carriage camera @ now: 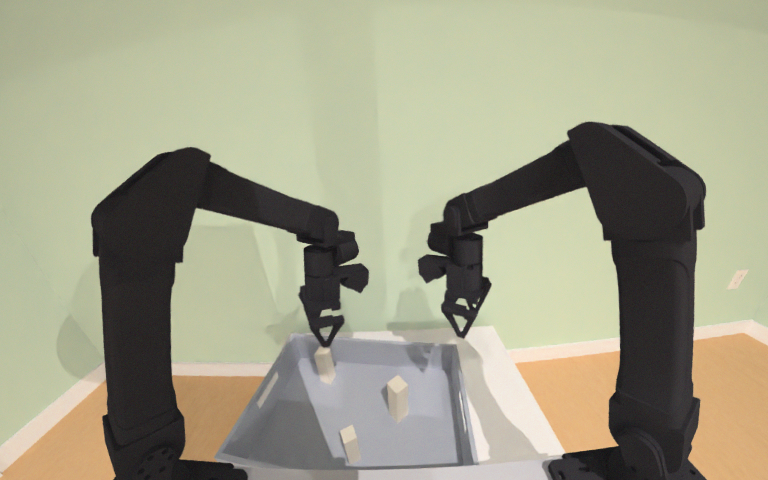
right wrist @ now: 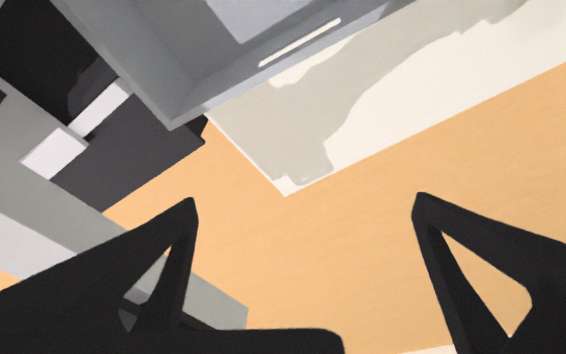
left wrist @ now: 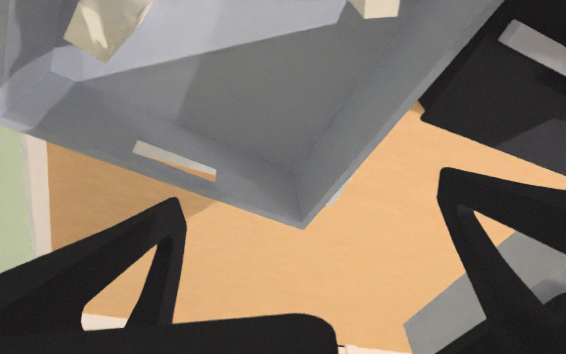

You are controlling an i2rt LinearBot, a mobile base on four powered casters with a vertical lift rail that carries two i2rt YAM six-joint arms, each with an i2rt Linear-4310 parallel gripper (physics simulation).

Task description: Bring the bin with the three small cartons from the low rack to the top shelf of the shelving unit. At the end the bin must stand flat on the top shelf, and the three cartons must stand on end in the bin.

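Frame: origin at the left arm's base, x ahead, y left, z up, level; millimetres.
Seen in the pictures: left gripper, between the fingertips: point(carriage camera: 320, 332) point(left wrist: 308, 197); right gripper, between the fingertips: point(carriage camera: 467, 324) point(right wrist: 304, 206); left arm's base, origin of its link: point(left wrist: 501, 352).
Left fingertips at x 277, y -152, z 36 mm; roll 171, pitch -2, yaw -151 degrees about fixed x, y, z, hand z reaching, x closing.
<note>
Offsets run from my left fingertips to a thing's top centre. "spot": to the spot under its first point. Level surfaces: height alone.
The grey-blue bin @[246 mm down, 12 mm ahead, 59 mm right] point(carriage camera: 373, 353) point(left wrist: 250, 182) point(right wrist: 150, 85) stands on the white low rack @[spot: 366 mm down, 15 mm ahead, 554 mm right] point(carriage camera: 521, 407) point(right wrist: 410, 100), whose top shows at the bin's right in the carriage view. Three cream cartons stand on end in it: one back left point(carriage camera: 324, 365), one near the middle point(carriage camera: 398, 399), one near the front @[spot: 268 mm down, 103 mm back, 51 mm right] point(carriage camera: 350, 444). Parts of two cartons @[230 mm down, 146 mm ahead, 72 mm left] point(left wrist: 107, 25) @[spot: 252 mm down, 90 mm back, 39 mm right] point(left wrist: 381, 7) show in the left wrist view. My left gripper point(carriage camera: 326, 344) point(left wrist: 308, 197) is open and empty, above the bin's back left part in the carriage view. My right gripper point(carriage camera: 462, 335) point(right wrist: 304, 206) is open and empty, above the bin's back right corner there. The shelving unit does not show.
A green wall point(carriage camera: 396, 141) rises behind the rack. Orange floor @[671 mm down] point(carriage camera: 577, 384) point(left wrist: 310, 270) point(right wrist: 310, 260) lies on both sides. Dark parts of the robot base point(left wrist: 490, 100) point(right wrist: 135, 160) are close to the bin's near side. The bin's side walls have handle slots point(left wrist: 175, 161) point(right wrist: 300, 42).
</note>
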